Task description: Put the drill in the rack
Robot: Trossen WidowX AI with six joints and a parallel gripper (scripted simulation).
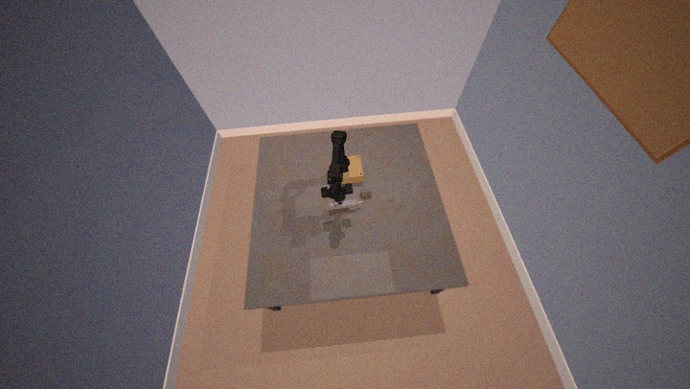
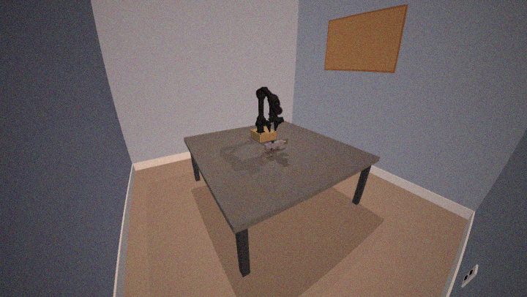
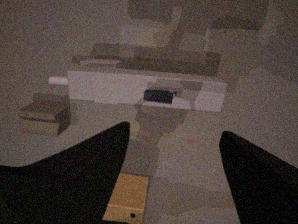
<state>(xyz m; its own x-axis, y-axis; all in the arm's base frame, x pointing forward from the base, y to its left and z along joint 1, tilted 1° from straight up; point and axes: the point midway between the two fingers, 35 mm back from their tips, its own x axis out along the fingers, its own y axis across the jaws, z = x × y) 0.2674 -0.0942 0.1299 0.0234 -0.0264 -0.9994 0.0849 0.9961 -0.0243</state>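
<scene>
Now: the drill 12 cm below my gripper tip and 9 cm to the left of it. Also, from my gripper tip: pale grey sleeve: 13 cm below, 4 cm to the left; grey rack: 21 cm to the left, 15 cm below, 6 cm behind; dark key: 12 cm below, 1 cm to the left, 1 cm behind.
</scene>
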